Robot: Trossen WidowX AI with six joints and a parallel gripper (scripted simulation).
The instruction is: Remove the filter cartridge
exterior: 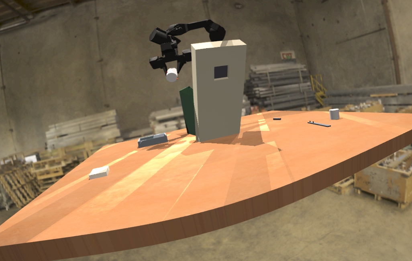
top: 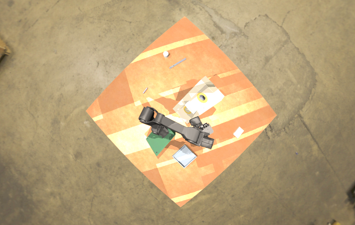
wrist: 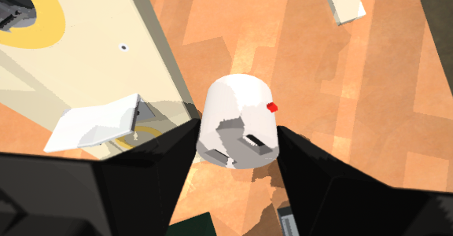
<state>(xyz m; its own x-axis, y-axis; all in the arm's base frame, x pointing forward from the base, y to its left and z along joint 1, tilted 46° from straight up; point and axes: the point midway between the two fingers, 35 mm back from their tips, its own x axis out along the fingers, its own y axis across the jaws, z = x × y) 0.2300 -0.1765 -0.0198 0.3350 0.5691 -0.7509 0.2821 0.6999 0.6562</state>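
The tray is 28 cm behind my gripper tip, 14 cm to the right of it and 29 cm below it. The rest, counted from my gripper tip: round white filter cartridge: right at my gripper tip; white block: 22 cm ahead, 32 cm to the right, 29 cm below.
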